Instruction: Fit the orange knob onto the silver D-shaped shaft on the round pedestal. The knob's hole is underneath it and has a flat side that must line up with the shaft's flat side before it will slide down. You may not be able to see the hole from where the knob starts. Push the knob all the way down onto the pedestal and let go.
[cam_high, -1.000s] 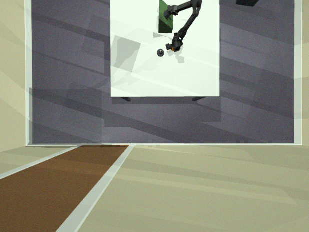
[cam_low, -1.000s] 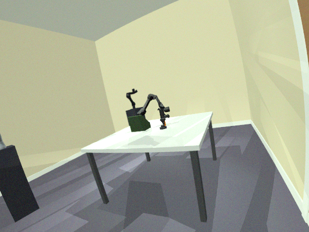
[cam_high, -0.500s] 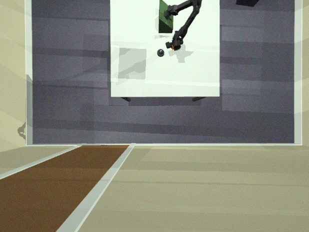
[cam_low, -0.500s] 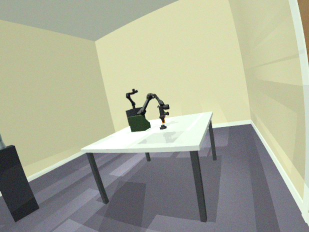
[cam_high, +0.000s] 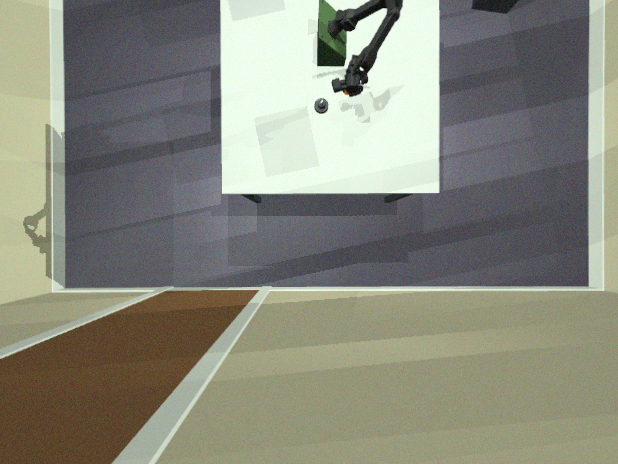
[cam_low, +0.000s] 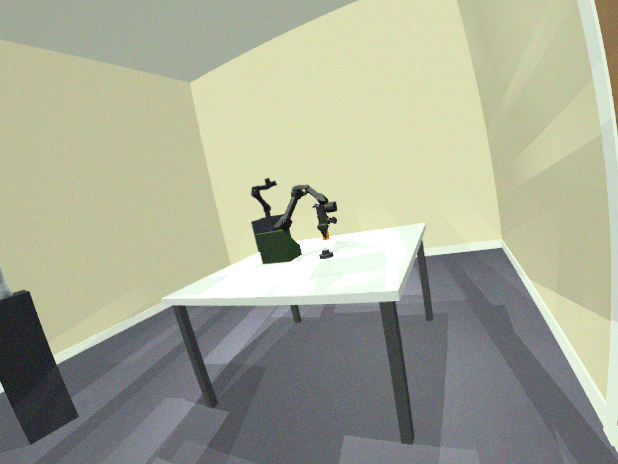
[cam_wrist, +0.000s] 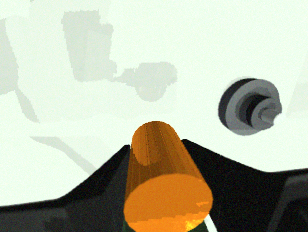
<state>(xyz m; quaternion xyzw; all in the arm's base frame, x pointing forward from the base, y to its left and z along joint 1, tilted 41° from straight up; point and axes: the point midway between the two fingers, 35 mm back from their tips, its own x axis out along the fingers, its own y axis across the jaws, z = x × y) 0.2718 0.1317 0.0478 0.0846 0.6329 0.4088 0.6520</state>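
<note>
Now: gripper tip 13 cm to the left of the pedestal, 6 cm short of it and 6 cm above it. From my gripper tip the other things lie so: orange knob: 3 cm above.
</note>
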